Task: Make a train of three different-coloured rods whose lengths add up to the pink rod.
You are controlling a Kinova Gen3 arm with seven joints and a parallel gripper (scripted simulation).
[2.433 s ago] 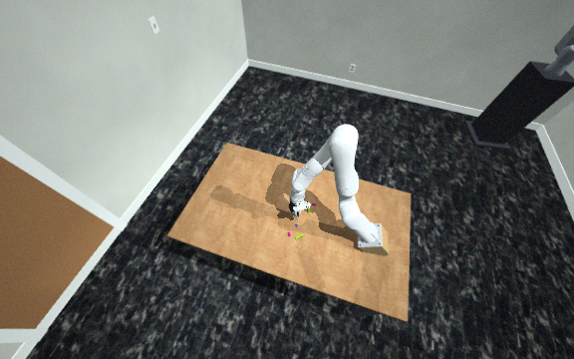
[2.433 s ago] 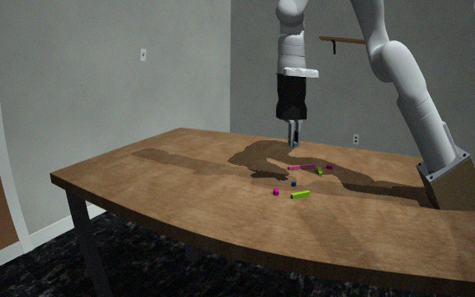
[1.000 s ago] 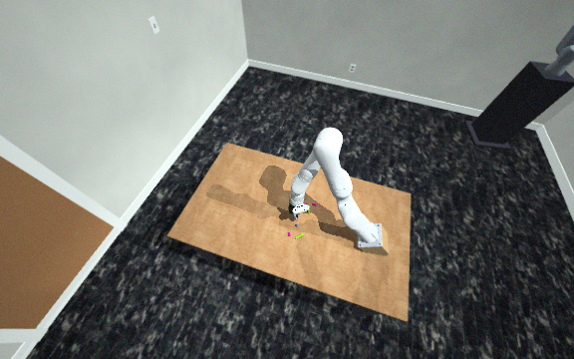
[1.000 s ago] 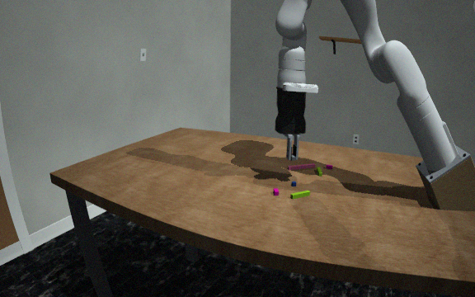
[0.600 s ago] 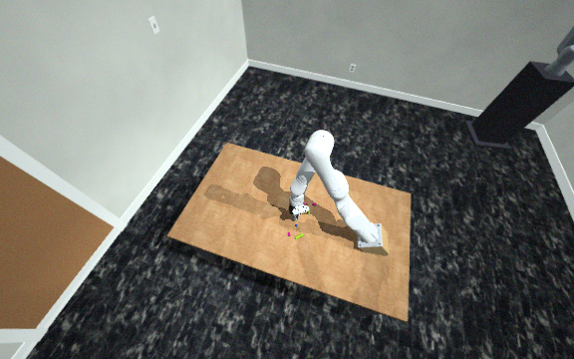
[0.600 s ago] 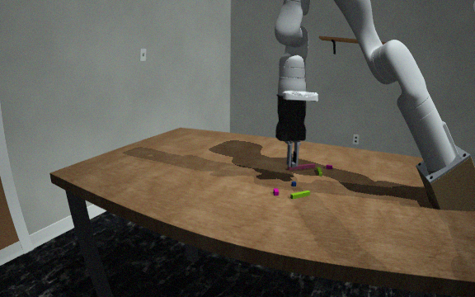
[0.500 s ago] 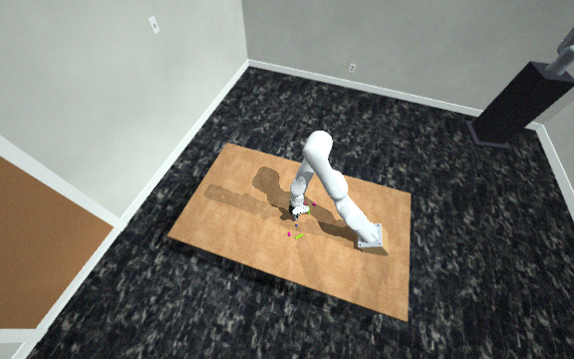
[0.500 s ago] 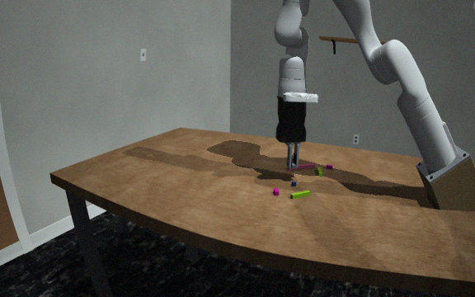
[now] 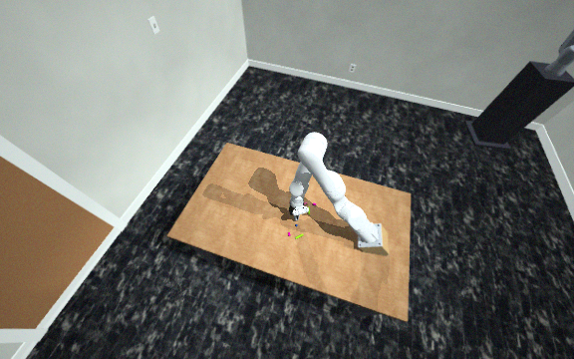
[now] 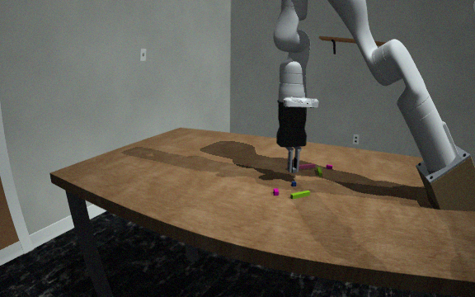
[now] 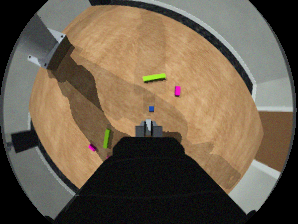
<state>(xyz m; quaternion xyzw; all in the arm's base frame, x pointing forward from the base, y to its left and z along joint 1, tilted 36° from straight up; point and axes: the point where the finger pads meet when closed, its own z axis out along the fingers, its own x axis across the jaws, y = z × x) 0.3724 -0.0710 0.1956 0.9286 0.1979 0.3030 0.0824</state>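
Now: hand 4 cm above the blue rod, 3 cm to the right of it and 1 cm past it. Round my hand: pink rod: 11 cm to the right, 4 cm below, 2 cm behind; grey rod: 1 cm below.
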